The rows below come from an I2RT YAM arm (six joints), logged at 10 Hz.
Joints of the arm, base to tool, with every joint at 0 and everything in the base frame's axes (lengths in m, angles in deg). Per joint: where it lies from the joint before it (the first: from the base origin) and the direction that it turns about. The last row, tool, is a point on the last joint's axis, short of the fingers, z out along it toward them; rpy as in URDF.
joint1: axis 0 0 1 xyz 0.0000 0.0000 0.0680
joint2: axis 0 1 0 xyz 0.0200 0.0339 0.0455
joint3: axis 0 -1 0 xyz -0.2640 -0.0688 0.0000
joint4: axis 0 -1 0 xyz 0.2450 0.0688 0.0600
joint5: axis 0 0 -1 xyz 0.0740 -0.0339 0.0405
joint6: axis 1 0 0 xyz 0.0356 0.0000 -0.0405
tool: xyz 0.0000 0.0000 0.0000 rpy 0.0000 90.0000 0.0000
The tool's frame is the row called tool.
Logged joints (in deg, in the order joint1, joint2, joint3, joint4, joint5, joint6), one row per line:
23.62 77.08 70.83 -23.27 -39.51 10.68
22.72 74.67 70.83 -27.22 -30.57 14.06
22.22 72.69 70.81 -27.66 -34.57 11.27
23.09 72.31 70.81 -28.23 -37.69 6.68
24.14 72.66 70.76 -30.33 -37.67 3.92
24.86 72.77 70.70 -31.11 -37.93 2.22
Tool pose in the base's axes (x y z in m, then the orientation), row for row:
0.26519 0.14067 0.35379 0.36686 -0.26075 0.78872 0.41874
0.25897 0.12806 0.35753 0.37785 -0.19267 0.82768 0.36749
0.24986 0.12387 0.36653 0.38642 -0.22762 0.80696 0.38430
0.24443 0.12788 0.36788 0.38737 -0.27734 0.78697 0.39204
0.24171 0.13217 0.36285 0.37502 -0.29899 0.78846 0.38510
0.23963 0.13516 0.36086 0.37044 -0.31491 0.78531 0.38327
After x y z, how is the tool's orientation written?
As a quaternion, w x y z.
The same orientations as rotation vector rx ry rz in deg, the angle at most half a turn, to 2 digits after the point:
-38.39 116.12 61.65
-28.22 121.22 53.82
-33.20 117.71 56.06
-40.44 114.74 57.16
-43.85 115.63 56.48
-46.28 115.42 56.33

